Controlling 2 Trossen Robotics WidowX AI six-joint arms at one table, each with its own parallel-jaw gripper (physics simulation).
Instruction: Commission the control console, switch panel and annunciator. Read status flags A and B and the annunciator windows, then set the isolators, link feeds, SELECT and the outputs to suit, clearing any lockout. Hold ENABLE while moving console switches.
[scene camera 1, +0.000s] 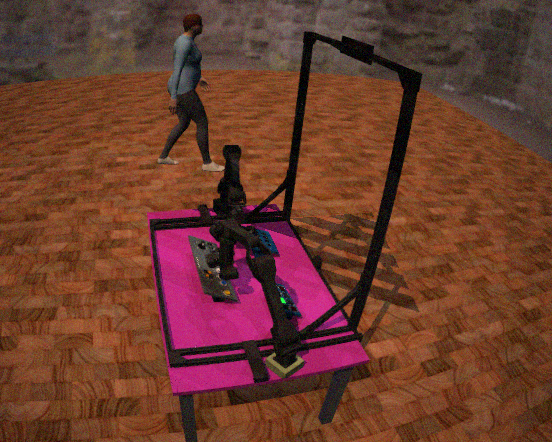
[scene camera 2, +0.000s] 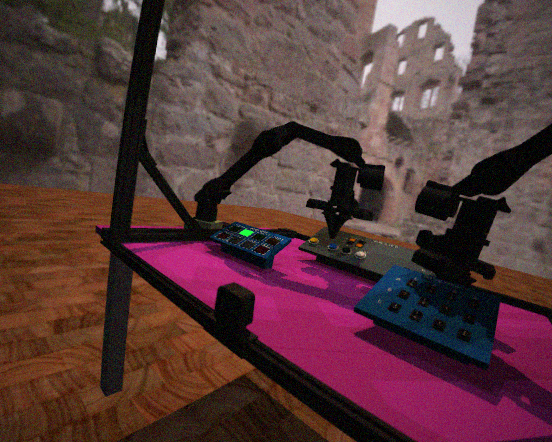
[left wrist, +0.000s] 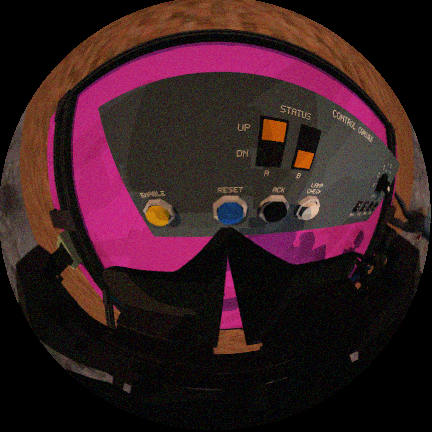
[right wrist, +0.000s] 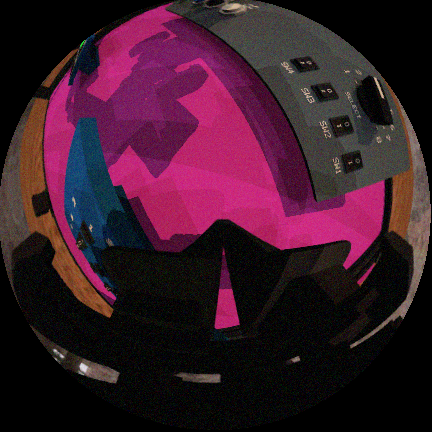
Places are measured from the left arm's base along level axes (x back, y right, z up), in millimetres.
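Pixels of known places: left gripper, fingertip midpoint: (scene camera 2: 331, 238) (left wrist: 225, 232); right gripper, fingertip midpoint: (left wrist: 350, 251) (right wrist: 221, 224); left arm's base, origin of the base link: (scene camera 1: 285, 359) (scene camera 2: 205, 219) (left wrist: 65, 253); right arm's base, origin of the base link: (scene camera 1: 224, 201).
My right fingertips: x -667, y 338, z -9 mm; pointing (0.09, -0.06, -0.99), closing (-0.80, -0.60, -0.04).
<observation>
Ahead of a thing's pixels: the offset from my right fingertips to its top centre. "spot": to the spot under its first point. Level surfaces: height alone.
The grey control console {dx +96, dy -227, dz +68 mm} (scene camera 1: 214, 290) (scene camera 2: 385, 256) (left wrist: 175, 125) (right wrist: 270, 50) has status flag A {spot: dx +162, dy -288, dz +53 mm} (left wrist: 274, 130) orange at UP and flag B {spot: dx +143, dy -261, dz +46 mm} (left wrist: 303, 159) orange at DN. My left gripper (scene camera 2: 334, 236) (left wrist: 225, 232) is shut and empty, near the blue RESET button {dx +216, dy -243, dz +36 mm} (left wrist: 230, 212); the yellow ENABLE button {dx +274, dy -273, dz +36 mm} (left wrist: 158, 215) is to its left. My right gripper (right wrist: 221, 224) is shut and empty, between the console and blue switch panel (scene camera 2: 370, 305) (right wrist: 85, 165); its tips are hidden in scene camera 2. SW1 {dx -47, dy -112, dz +31 mm} (right wrist: 352, 161) and the SELECT knob (right wrist: 372, 100) show. The annunciator {spot: dx +342, dy -87, dz +32 mm} (scene camera 2: 280, 244) has one green window {dx +445, dy -134, dz +38 mm} (scene camera 2: 246, 233).
A black frame (scene camera 1: 395, 185) rises over one long side of the magenta table {dz -31 mm} (scene camera 1: 190, 325). A dark block (scene camera 2: 235, 304) stands on the edge rail. A person (scene camera 1: 187, 70) walks on the wooden floor beyond the table.
</observation>
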